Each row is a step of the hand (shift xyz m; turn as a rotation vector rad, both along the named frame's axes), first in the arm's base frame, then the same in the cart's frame.
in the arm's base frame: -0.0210 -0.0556 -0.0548 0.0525 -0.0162 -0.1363
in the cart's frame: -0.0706 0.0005 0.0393 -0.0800 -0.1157 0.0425
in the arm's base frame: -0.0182 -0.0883 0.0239 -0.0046 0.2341 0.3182
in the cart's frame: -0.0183 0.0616 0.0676 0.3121 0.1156 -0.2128
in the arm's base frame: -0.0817 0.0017 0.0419 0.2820 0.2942 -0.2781
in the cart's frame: -0.0134 0.0804 -0.0423 0.0335 -0.4791 -0.1130
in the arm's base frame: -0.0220 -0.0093 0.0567 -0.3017 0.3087 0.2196
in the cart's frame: 0.0284 0.0545 -0.0038 0.0908 0.2212 -0.4212
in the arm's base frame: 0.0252 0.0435 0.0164 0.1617 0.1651 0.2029
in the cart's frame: 0.0399 -0.0231 -0.0259 0.2968 -0.0418 -0.0689
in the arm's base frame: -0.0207 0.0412 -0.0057 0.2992 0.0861 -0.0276
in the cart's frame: -0.0037 -0.0059 -0.0459 0.1736 -0.2498 0.0718
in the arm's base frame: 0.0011 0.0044 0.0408 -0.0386 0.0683 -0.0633
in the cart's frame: 0.0333 0.0236 -0.0041 -0.0500 -0.0413 -0.0772
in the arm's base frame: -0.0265 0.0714 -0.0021 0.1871 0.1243 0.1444
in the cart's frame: 0.0048 -0.0114 -0.0752 0.2539 -0.0802 -0.0198
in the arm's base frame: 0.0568 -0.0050 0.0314 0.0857 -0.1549 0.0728
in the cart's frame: 0.0547 -0.0157 0.0315 0.0580 0.0496 0.1755
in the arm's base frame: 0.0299 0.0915 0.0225 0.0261 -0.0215 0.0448
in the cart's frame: 0.0616 -0.0410 -0.0656 0.0428 0.0196 0.0306
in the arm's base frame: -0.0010 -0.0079 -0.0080 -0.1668 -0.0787 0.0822
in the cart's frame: -0.0091 -0.0014 0.0066 -0.0546 0.1939 -0.0146
